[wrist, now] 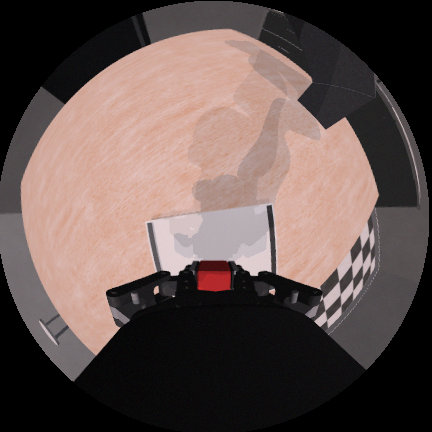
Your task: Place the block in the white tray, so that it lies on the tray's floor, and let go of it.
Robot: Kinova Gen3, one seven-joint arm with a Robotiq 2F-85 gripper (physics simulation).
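Frame: origin at the arm's base, x right, y up, z back, level; centimetres.
Where they show: gripper, fingertip midpoint: point(213, 268).
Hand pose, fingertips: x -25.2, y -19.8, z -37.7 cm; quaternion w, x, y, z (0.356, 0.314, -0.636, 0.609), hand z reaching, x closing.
Observation:
Things, the pixels of their top centre, and the offset from my fingertips. "spot": a spot on its surface instead. Level surfaces: height alone.
- red block at its top centre: point(214, 285) dy +3.1, dx -0.4, dz -0.3 cm
- white tray at a spot on its surface: point(273, 240) spot: dy -2.1, dx -2.4, dz +8.6 cm
- wooden table top at its surface level: dy -3.7 cm
A red block point(214, 280) is between the fingers of my gripper point(213, 268), low in the middle of the wrist view. The gripper is shut on it. The white tray point(273, 240) lies on the table beyond and below the fingers, with its far edge and two dark-faced side walls showing. The block and fingers overlap the tray's near part in the view, and the gripper hides the near wall. The block's height over the tray floor is hard to tell.
The wooden table top point(110, 150) spreads around the tray, with the arm's shadow across it and the tray. A dark grey robot base part point(335, 85) stands at the upper right. A black and white checkered floor point(345, 280) shows beyond the right edge.

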